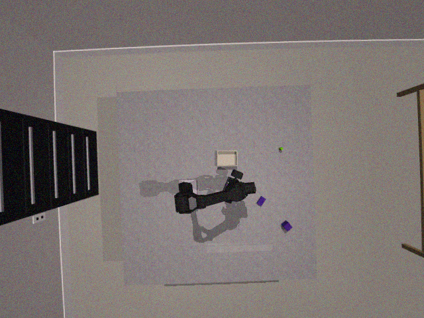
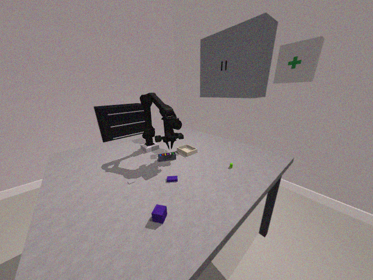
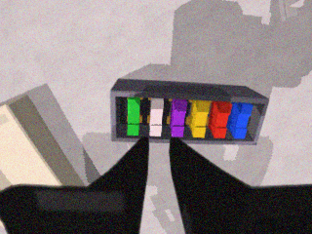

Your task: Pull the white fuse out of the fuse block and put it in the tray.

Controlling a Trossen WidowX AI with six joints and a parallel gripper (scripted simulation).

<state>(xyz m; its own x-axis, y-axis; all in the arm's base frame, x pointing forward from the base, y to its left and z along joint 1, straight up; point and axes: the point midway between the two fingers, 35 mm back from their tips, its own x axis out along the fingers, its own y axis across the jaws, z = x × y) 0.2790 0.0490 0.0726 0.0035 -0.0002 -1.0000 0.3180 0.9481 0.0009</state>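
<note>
Now: the white fuse 5 cm below my gripper tip. Round my gripper tip: purple fuse: 1 cm behind, 2 cm to the right, 5 cm below; green fuse: 1 cm ahead, 2 cm to the left, 5 cm below; cream tray: 3 cm behind, 16 cm to the left, 7 cm below.
</note>
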